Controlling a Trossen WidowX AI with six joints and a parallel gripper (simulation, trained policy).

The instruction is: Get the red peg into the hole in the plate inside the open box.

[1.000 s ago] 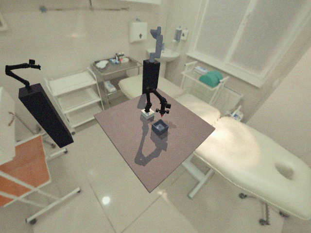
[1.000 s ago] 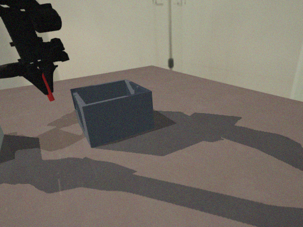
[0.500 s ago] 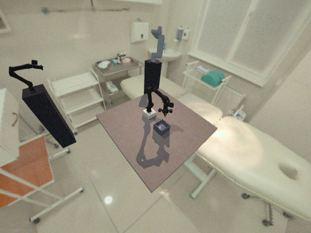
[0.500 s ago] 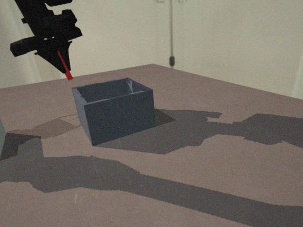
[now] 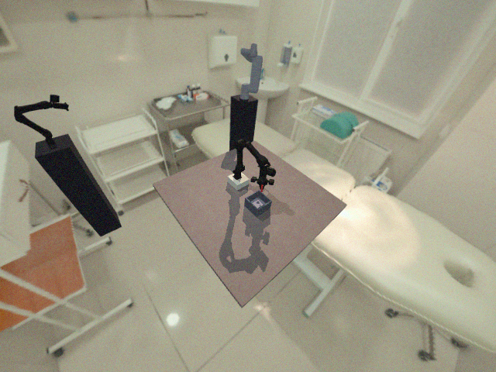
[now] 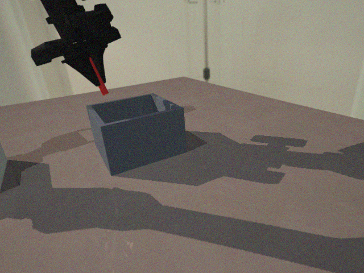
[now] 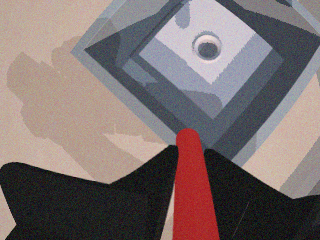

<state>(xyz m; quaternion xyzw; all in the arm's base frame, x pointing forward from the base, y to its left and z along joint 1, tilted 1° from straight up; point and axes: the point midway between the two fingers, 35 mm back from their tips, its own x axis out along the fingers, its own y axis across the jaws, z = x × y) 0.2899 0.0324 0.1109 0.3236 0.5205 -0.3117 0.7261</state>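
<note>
The pale plate is 90 mm below my gripper tip, 70 mm to the right of it and 40 mm ahead of it. Round my gripper tip: blue box (110 mm below, 70 mm to the right, 40 mm ahead); red peg (20 mm above, 10 mm behind).
</note>
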